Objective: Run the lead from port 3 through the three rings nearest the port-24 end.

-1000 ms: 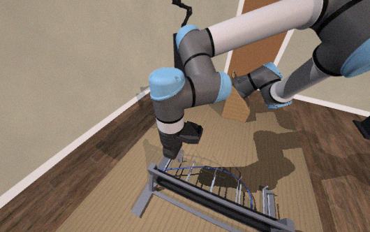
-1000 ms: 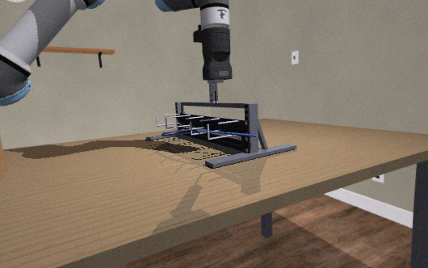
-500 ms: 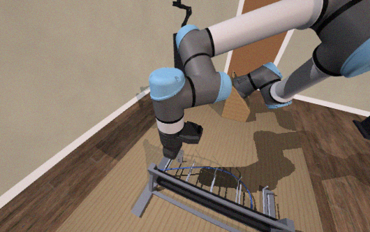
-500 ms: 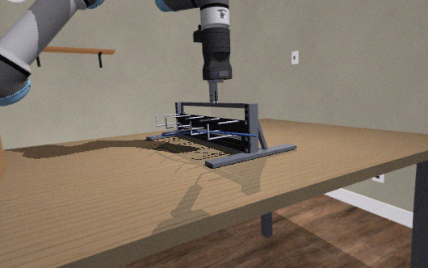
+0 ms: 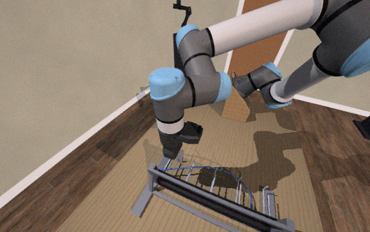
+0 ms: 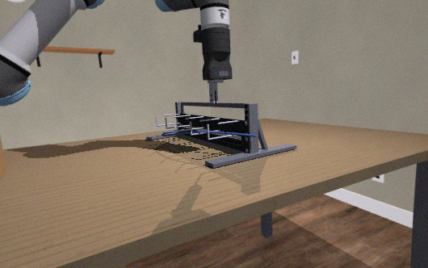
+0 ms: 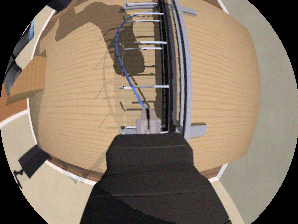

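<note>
Now: the grey rack 4 cm ahead of my hand, 15 cm to the left of it and 10 cm below it.
</note>
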